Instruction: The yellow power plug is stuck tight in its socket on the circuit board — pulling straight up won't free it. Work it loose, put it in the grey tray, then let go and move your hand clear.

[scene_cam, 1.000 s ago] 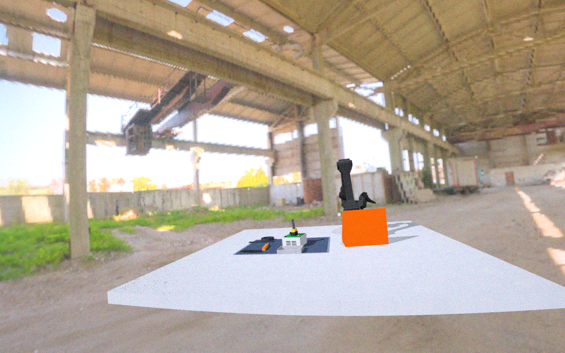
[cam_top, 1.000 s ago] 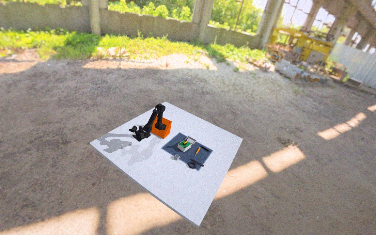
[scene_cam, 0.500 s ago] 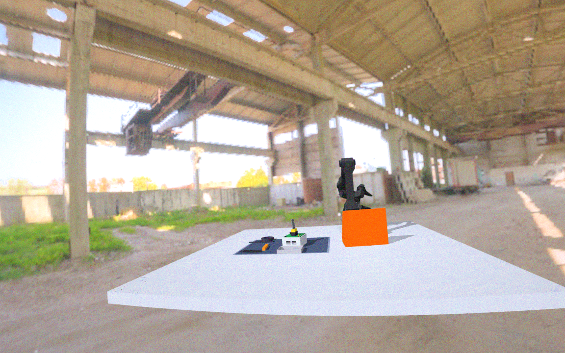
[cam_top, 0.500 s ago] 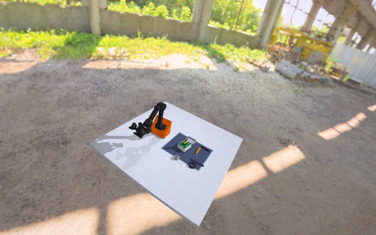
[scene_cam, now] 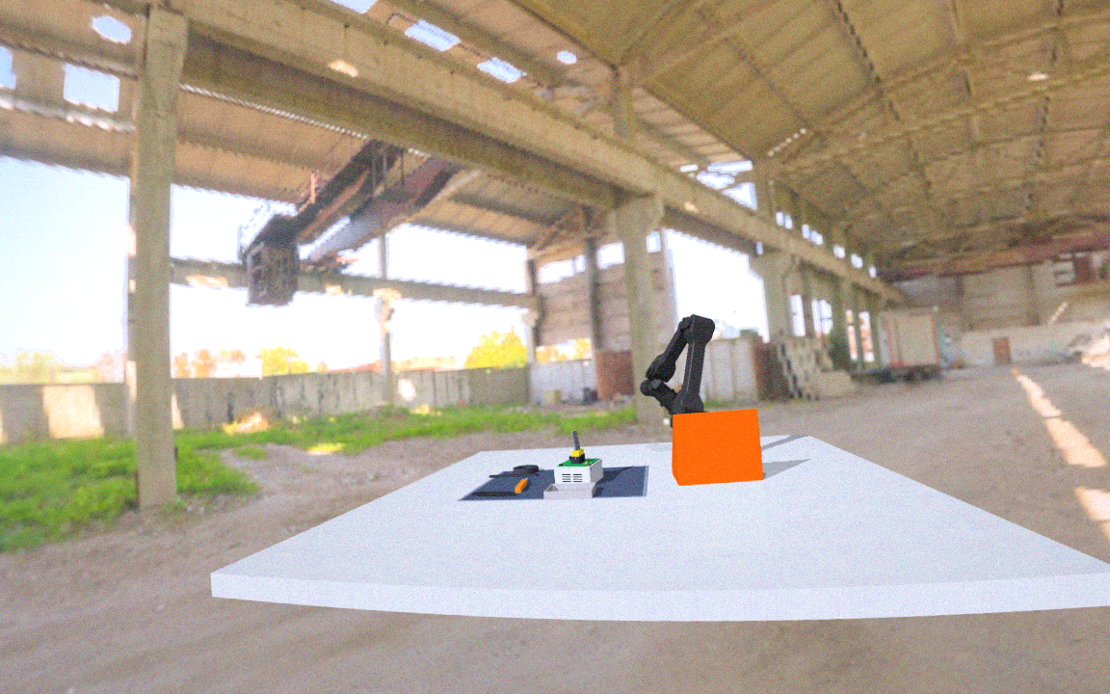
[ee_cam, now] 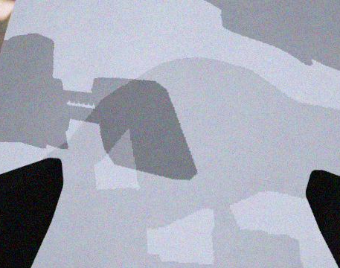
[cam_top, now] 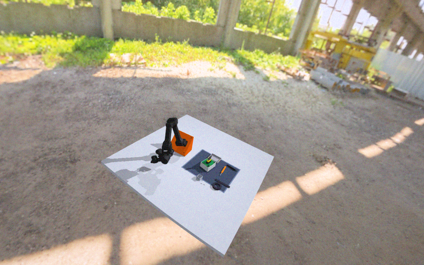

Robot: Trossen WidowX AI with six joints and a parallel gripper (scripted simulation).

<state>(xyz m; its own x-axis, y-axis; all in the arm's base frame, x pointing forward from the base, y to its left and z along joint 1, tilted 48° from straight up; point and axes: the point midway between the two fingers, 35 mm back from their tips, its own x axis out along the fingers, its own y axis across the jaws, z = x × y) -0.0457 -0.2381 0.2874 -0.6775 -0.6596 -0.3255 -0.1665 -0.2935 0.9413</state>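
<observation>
Right now my gripper tip is 390 mm short of the yellow power plug, 330 mm to the right of it and 10 mm above it. From my gripper tip the other things lie so: dark mat: 440 mm ahead, 320 mm to the left, 90 mm below; then black rod: 600 mm ahead, 210 mm to the left, 90 mm below.
</observation>
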